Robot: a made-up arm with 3 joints. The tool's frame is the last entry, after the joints.
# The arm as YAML. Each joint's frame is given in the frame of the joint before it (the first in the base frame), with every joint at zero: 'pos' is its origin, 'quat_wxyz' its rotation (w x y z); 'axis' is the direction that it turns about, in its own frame. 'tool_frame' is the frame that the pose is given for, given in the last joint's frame.
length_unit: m
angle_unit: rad
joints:
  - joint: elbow
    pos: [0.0, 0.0, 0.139]
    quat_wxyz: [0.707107, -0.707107, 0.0, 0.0]
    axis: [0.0, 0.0, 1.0]
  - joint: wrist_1
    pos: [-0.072, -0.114, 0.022]
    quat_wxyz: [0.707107, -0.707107, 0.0, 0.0]
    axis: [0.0, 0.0, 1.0]
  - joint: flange
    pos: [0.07, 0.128, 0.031]
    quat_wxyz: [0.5, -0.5, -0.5, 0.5]
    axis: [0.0, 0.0, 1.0]
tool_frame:
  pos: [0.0, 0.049, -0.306]
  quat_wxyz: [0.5, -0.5, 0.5, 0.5]
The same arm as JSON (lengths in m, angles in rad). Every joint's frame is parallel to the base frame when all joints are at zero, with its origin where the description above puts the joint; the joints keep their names.
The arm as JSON. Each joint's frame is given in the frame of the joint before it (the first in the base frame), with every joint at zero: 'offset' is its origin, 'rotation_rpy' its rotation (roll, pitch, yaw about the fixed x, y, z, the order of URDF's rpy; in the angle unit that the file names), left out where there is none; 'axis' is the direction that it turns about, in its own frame. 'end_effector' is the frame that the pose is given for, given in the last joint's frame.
{"length_unit": "m", "angle_unit": "rad", "chain": [
  {"id": "elbow", "offset": [0.0, 0.0, 0.139], "axis": "+y"},
  {"id": "wrist_1", "offset": [-0.072, 0.022, 0.114], "axis": "-z"},
  {"id": "flange", "offset": [0.07, -0.128, -0.031], "axis": "-x"}
], "end_effector": {"offset": [0.306, 0.0, 0.049]}}

